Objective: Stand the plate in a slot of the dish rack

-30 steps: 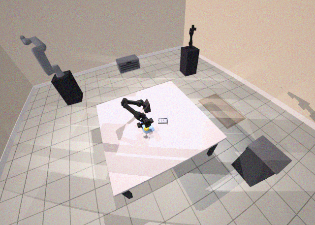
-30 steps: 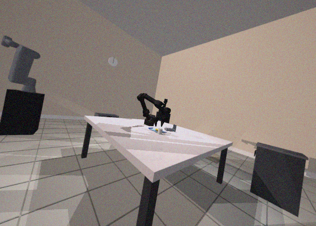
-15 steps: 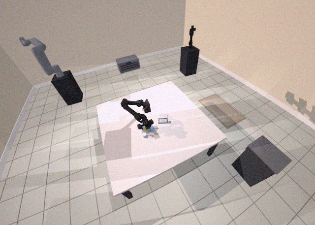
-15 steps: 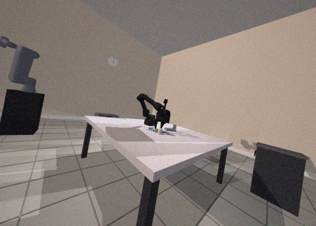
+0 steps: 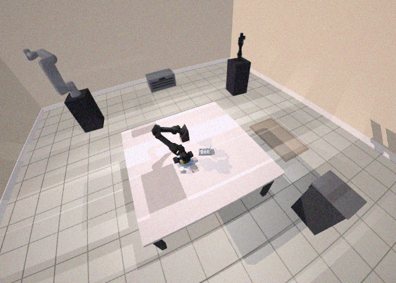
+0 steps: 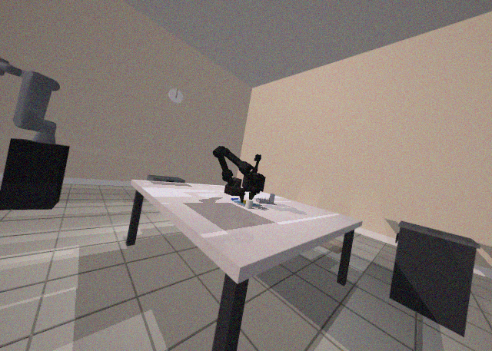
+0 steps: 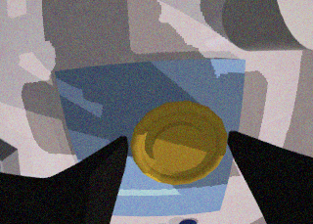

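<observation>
Now: gripper tip 10 mm below the yellow plate. From my gripper tip the other things lie so: blue mat 20 mm behind, 20 mm to the left, 10 mm below; then blue spoon 130 mm behind, 10 mm below; then white cup 90 mm ahead, 50 mm to the right, 20 mm above.
</observation>
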